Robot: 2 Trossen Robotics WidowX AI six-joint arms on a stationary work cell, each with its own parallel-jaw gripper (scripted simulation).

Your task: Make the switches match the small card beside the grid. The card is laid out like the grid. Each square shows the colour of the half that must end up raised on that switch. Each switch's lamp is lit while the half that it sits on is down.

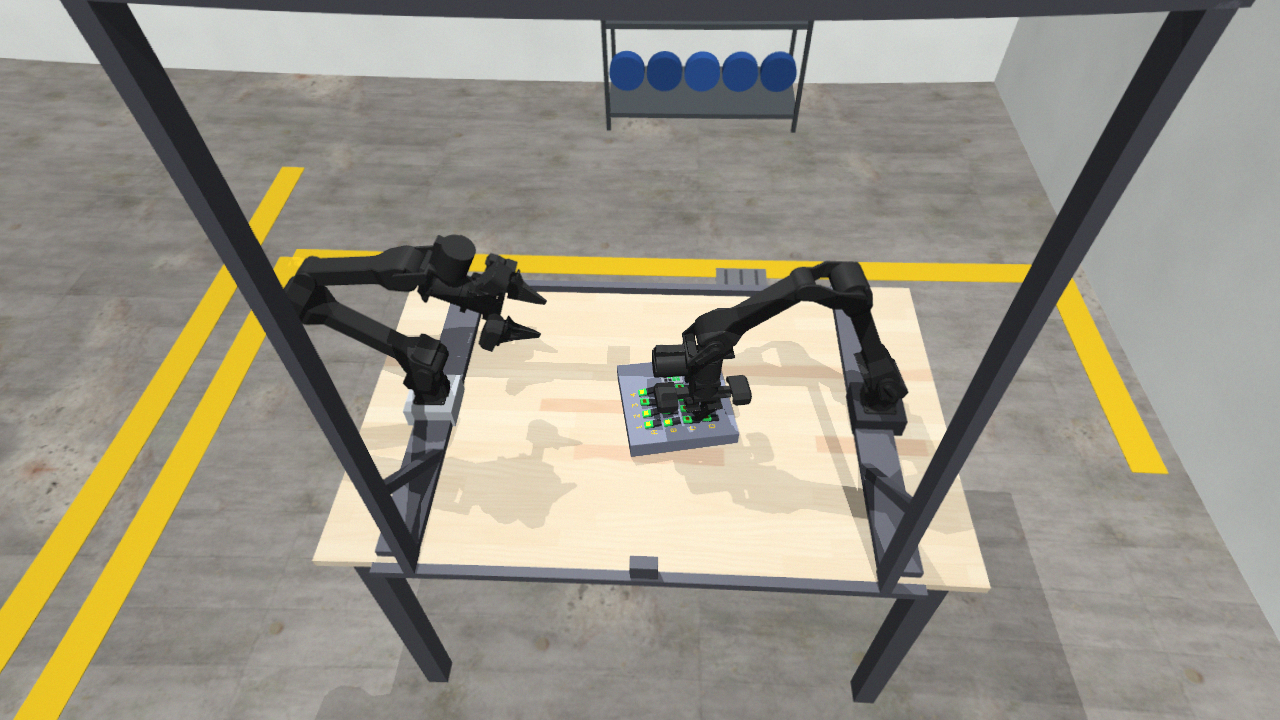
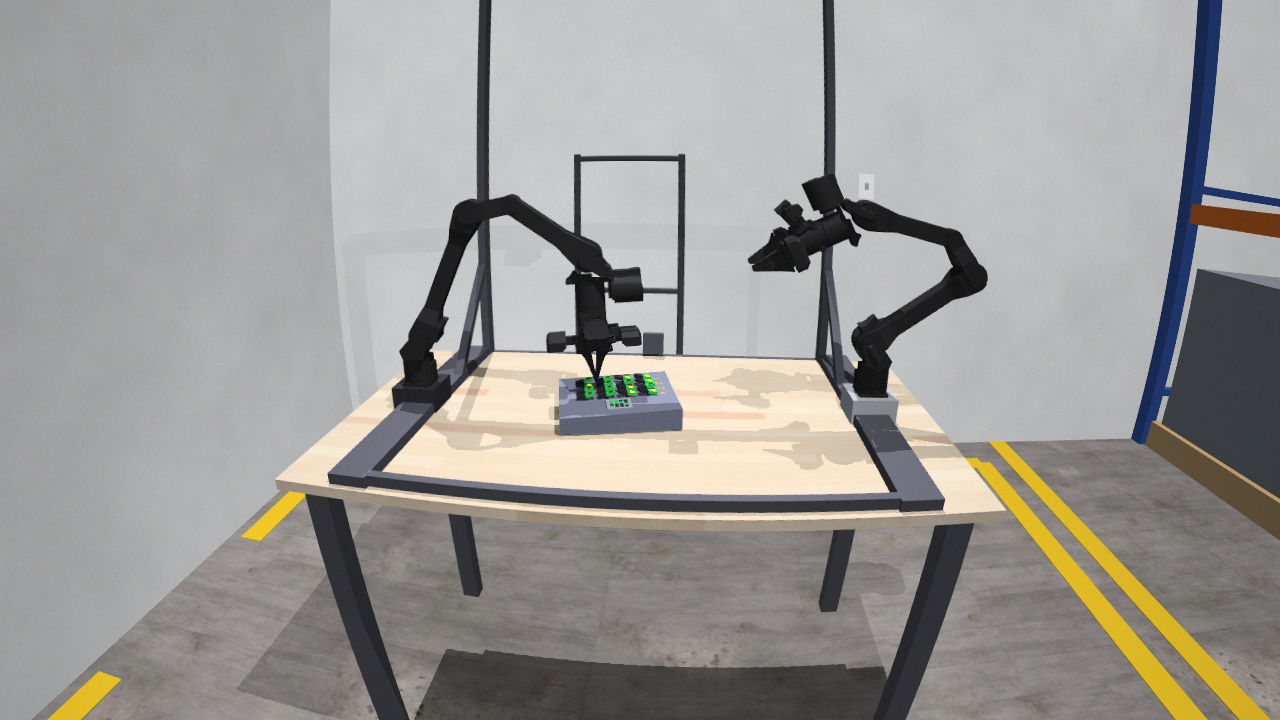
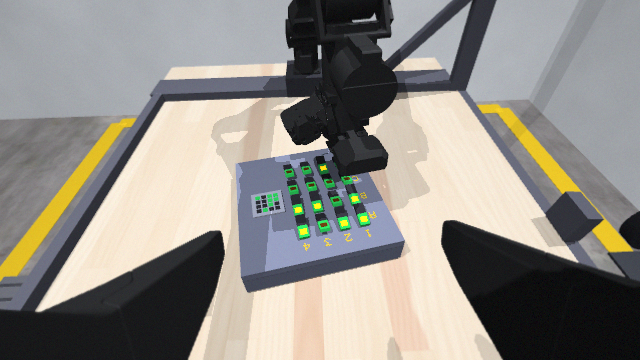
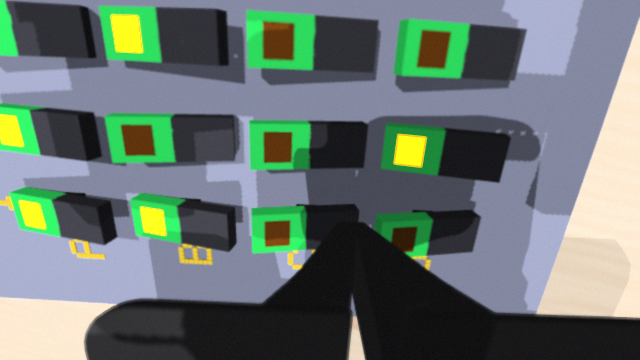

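Observation:
A switch d2 appears in the pictures, as do my left gripper and my right gripper. My left gripper also shows in image 2 and in image 3. My right gripper also shows in image 1, in image 3 and in image 4.

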